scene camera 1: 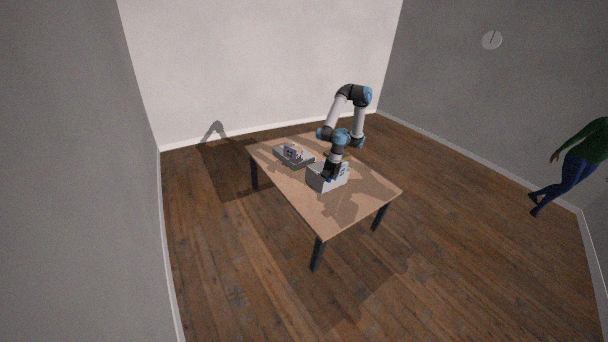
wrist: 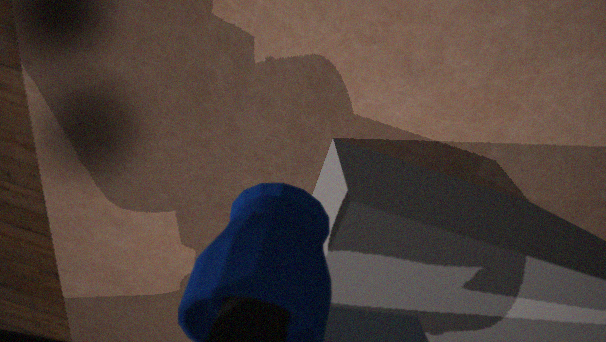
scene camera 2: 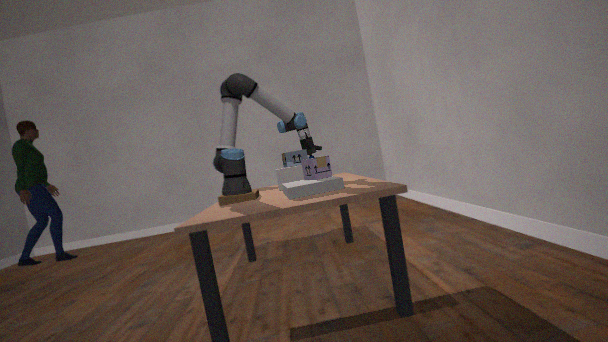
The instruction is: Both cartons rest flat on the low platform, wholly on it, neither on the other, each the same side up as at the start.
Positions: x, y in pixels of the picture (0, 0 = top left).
Scene:
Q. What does the suction cup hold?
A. Nothing.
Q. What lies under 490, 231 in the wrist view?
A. A tall grey block.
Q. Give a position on a low grey platform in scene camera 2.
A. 296, 189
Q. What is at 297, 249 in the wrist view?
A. The suction cup.

